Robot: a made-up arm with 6 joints.
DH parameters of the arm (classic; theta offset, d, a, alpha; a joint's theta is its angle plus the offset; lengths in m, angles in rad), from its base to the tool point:
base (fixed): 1.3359 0 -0.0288 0
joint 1: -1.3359 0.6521 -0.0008 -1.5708
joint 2: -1.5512 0 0.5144 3.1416
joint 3: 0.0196 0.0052 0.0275 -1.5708
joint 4: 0 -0.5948 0.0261 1.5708
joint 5: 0 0.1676 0.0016 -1.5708
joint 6: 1.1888 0 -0.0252 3.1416
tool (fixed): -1.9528 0.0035 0 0
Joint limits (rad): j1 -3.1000..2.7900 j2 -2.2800..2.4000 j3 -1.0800..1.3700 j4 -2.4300..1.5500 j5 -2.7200..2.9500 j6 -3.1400..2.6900
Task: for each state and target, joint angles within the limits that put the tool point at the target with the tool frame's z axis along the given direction. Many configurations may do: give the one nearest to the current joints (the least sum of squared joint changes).
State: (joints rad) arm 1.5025 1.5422 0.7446 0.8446 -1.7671 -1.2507
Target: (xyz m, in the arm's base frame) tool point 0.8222 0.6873 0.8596 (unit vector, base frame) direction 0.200 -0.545 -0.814
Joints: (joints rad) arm 0.8435 1.3434 1.2689 0.5514 -1.7853 -0.7130
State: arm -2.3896 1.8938 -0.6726 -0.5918 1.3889 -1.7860
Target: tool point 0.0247 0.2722 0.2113 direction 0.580 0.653 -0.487
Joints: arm -2.2253 2.3724 -0.7581 0.1305 0.5022 -1.7011
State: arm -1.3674 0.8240 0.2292 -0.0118 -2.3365 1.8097
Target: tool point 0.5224 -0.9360 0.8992 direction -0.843 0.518 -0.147
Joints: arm -0.9139 0.9439 0.6417 0.7015 -2.5664 1.7617
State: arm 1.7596 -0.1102 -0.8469 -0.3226 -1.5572 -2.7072
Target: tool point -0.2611 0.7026 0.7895 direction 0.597 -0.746 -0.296
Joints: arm 2.0895 0.4900 -0.1845 0.1792 -2.1558 -2.7179
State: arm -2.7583 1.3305 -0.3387 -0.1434 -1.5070 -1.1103
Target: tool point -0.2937 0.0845 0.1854 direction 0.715 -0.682 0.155
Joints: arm -3.0599 1.4314 -0.4114 -0.8304 -1.5436 -1.1251
